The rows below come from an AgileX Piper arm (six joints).
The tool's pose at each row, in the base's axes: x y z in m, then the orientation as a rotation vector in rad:
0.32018, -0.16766, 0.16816, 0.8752, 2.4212, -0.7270
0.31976, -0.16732, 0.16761, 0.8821, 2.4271, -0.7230
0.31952, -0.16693, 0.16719, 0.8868, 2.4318, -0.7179
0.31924, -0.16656, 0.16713, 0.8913, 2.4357, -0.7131
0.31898, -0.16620, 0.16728, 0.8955, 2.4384, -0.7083
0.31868, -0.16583, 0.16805, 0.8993, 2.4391, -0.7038
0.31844, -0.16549, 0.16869, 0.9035, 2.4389, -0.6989
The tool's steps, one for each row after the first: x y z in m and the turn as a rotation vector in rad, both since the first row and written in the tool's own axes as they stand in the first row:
0.00076, 0.00011, 0.00011, -0.0008, 0.0082, 0.0022
0.00133, 0.00034, 0.00013, -0.0029, 0.0144, 0.0040
0.00172, 0.00041, -0.00012, -0.0049, 0.0198, 0.0059
0.00197, 0.00042, -0.00052, -0.0071, 0.0241, 0.0082
0.00190, 0.00021, -0.00140, -0.0093, 0.0265, 0.0111
0.00185, 0.00007, -0.00214, -0.0117, 0.0284, 0.0146

